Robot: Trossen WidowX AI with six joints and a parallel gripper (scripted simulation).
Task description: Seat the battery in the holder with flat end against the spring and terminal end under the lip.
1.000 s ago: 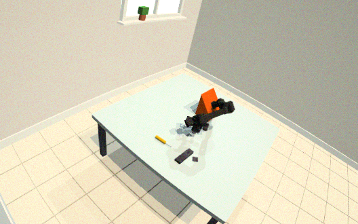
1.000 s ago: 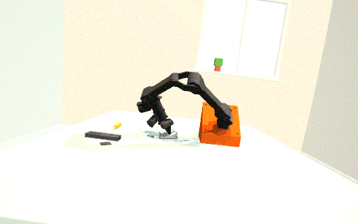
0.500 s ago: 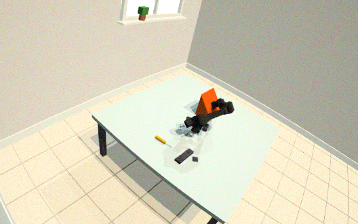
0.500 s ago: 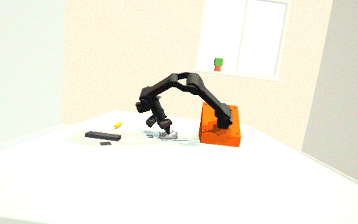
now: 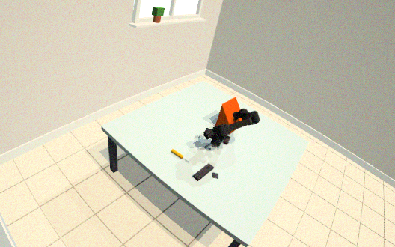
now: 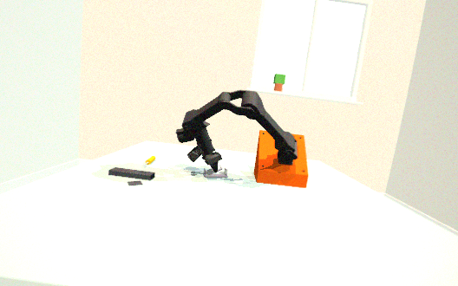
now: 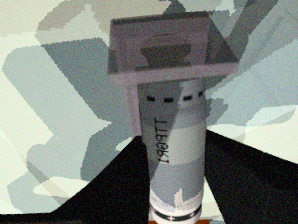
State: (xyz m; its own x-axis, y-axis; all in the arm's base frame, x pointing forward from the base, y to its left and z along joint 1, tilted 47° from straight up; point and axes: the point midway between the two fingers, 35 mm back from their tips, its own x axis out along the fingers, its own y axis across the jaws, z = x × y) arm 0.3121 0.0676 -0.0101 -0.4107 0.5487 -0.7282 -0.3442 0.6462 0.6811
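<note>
Right now my gripper tip is 1 cm below the grey-and-white battery. Also, from my gripper tip: dark flat bar: 30 cm ahead, 13 cm to the left, 1 cm below; then small dark square: 26 cm ahead, 20 cm to the left, 2 cm below; then yellow-handled screwdriver: 32 cm ahead, 6 cm to the right, 1 cm below.
</note>
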